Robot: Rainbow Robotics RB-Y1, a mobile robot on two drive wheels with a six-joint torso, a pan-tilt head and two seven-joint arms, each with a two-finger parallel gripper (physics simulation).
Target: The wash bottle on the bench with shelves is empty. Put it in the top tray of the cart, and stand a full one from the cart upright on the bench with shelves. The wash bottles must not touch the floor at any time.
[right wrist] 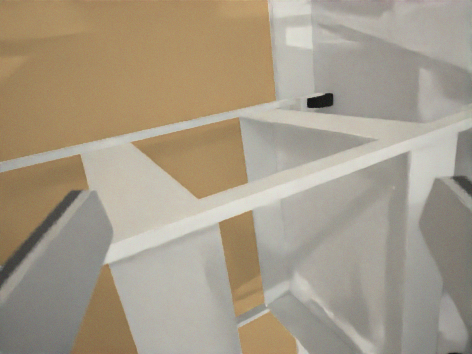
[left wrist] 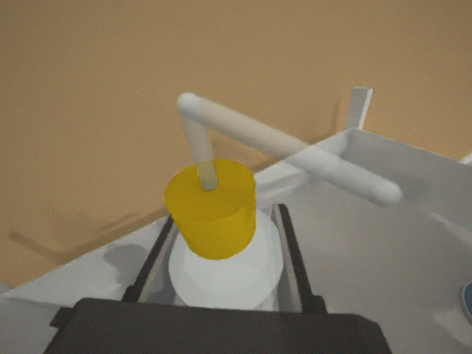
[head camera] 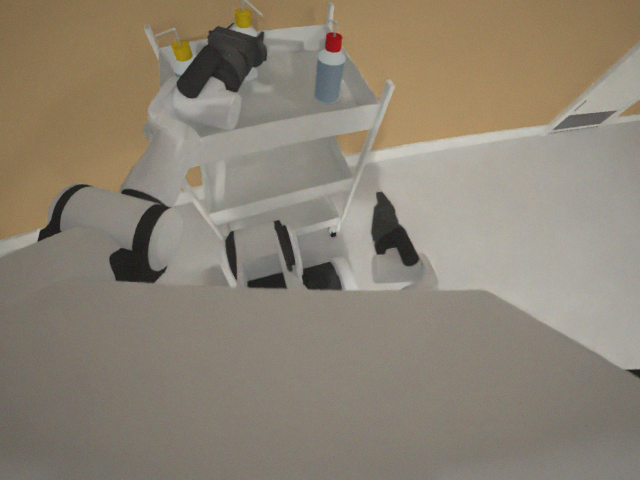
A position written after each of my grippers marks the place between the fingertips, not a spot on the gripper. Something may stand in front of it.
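Observation:
The head camera shows me my left gripper [head camera: 248, 31], my right gripper [head camera: 377, 209] and a white cart [head camera: 282, 161]. In the left wrist view I see my left gripper [left wrist: 230, 211], together with a clear wash bottle with yellow cap [left wrist: 227, 254] and the white cart [left wrist: 397, 266]. The right wrist view gives me my right gripper [right wrist: 259, 206] and, again, the white cart [right wrist: 336, 200]. The clear wash bottle with yellow cap is out of frame in the right wrist view.

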